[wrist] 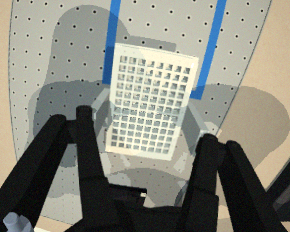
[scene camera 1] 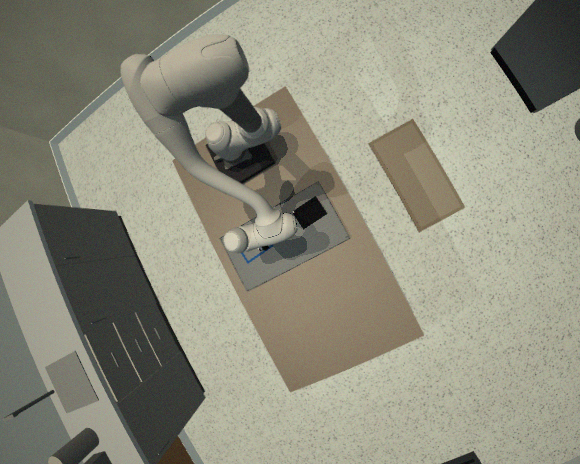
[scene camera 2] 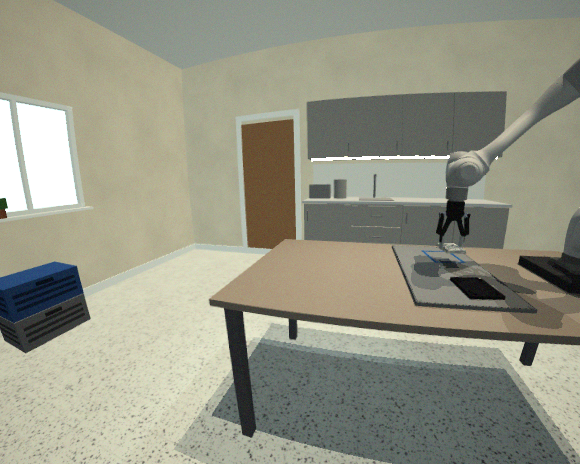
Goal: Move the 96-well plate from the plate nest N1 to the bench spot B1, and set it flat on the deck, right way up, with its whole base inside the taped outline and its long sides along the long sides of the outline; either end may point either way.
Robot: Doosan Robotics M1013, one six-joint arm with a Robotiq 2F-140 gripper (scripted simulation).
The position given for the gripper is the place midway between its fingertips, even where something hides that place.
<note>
In view: the gripper (scene camera 2: 450,249), a white 96-well plate (wrist: 143,104) and a black plate nest (scene camera 2: 484,290).
The gripper also shows in the wrist view (wrist: 146,106).
</note>
